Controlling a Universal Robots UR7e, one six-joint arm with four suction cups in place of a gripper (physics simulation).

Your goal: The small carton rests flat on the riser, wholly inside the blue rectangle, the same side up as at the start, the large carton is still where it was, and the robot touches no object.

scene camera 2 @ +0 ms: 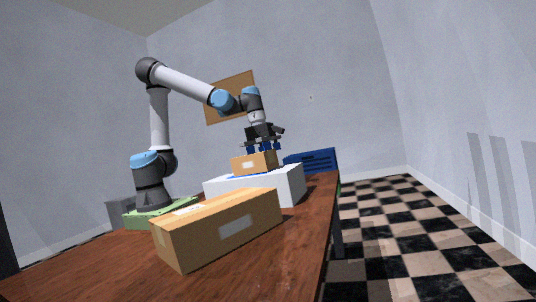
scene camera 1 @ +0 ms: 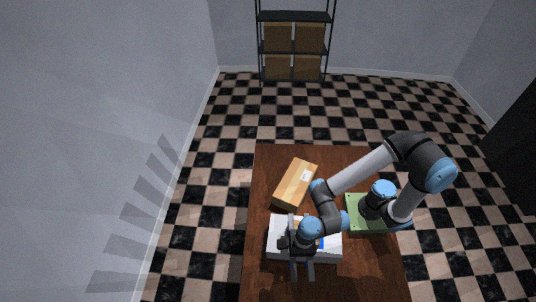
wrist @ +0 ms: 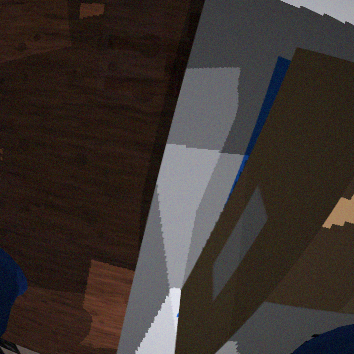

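Pixels of known places: end effector, tool point: (wrist: 163, 242); arm's base, origin of the base link: (scene camera 2: 154, 207) (scene camera 1: 370, 208).
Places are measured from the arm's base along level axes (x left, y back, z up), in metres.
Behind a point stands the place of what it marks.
The small carton (scene camera 2: 237, 167) @[x 0.212, y -0.313, z 0.094 m] (wrist: 300, 150) @[x 0.322, y -0.403, z 0.108 m] sits flat on the white riser (scene camera 1: 277, 227) @[x 0.245, y -0.488, z 0.060 m] (scene camera 2: 295, 185) @[x 0.243, y -0.530, z -0.002 m] (wrist: 195, 170) @[x 0.340, y -0.362, z 0.060 m]. Parts of the blue rectangle (scene camera 1: 321, 243) @[x 0.279, y -0.263, z 0.060 m] (scene camera 2: 235, 177) @[x 0.190, y -0.311, z 0.059 m] (wrist: 270, 100) @[x 0.323, y -0.408, z 0.060 m] show along its sides; whether the carton lies wholly inside is hidden. My gripper (scene camera 1: 301, 249) @[x 0.350, y -0.367, z 0.123 m] (scene camera 2: 263, 147) is down on the carton's top, with a blue cup pressed against it in the wrist view; other cups hang past the carton. The carton is held and still rests on the riser. The large carton (scene camera 1: 295, 187) @[x -0.019, y -0.445, z 0.039 m] (scene camera 2: 220, 230) @[x -0.131, y -0.516, z -0.004 m] lies on the table, apart from the riser and the gripper.
The arm's green base plate (scene camera 1: 355, 215) @[x 0.063, y -0.087, z -0.001 m] (scene camera 2: 135, 221) @[x -0.102, y -0.011, z -0.026 m] is on the table (scene camera 1: 270, 155) @[x -0.295, y -0.663, z -0.060 m] beside the riser. A blue crate (scene camera 2: 312, 161) stands behind the riser in scene camera 2. A shelf rack (scene camera 1: 295, 16) with boxes stands at the far wall.
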